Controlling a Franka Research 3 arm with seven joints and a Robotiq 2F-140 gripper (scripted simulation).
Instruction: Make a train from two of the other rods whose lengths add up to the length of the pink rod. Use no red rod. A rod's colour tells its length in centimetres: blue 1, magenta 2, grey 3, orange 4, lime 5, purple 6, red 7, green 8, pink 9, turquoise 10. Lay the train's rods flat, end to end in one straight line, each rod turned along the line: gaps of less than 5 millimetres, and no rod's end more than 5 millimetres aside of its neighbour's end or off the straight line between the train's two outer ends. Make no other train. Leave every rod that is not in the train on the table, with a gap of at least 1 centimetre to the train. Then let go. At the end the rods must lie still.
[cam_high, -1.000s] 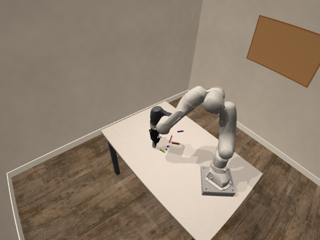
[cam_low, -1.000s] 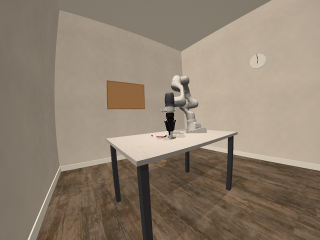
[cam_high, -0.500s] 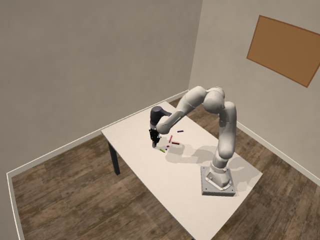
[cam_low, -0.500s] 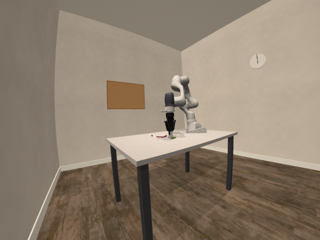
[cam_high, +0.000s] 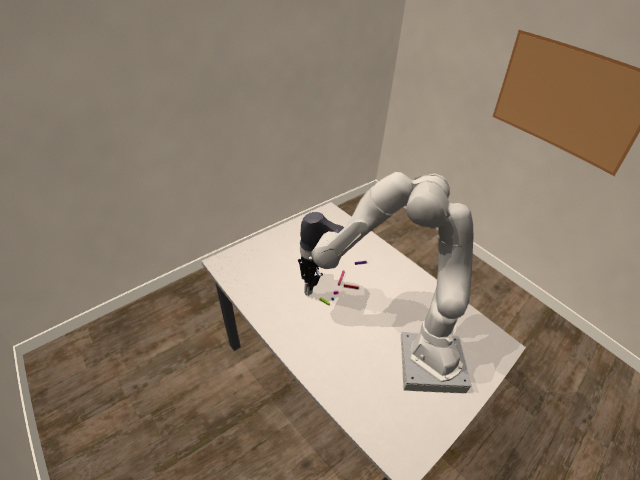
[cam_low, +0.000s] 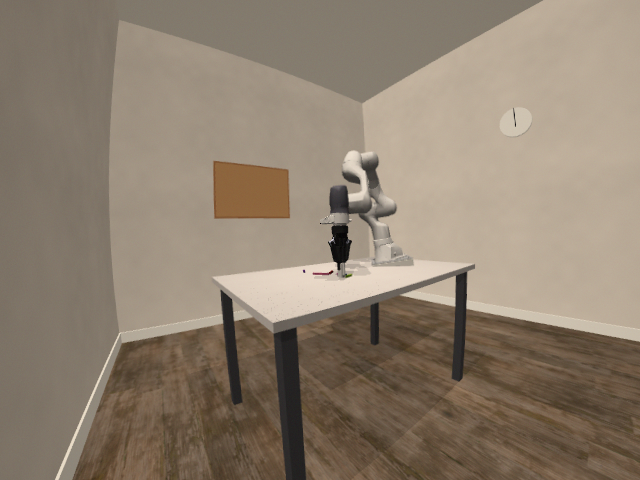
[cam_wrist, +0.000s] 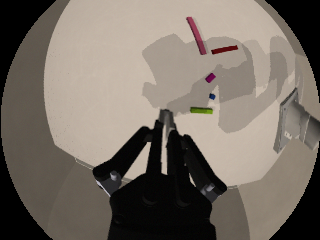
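Right now my hand is 3 cm above the grey rod. The rest, counted from my hand: small blue rod: 8 cm to the right, 7 cm behind, 4 cm below; then lime rod: 7 cm behind, 4 cm to the right, 4 cm below; then magenta rod: 11 cm to the right, 5 cm behind, 4 cm below.
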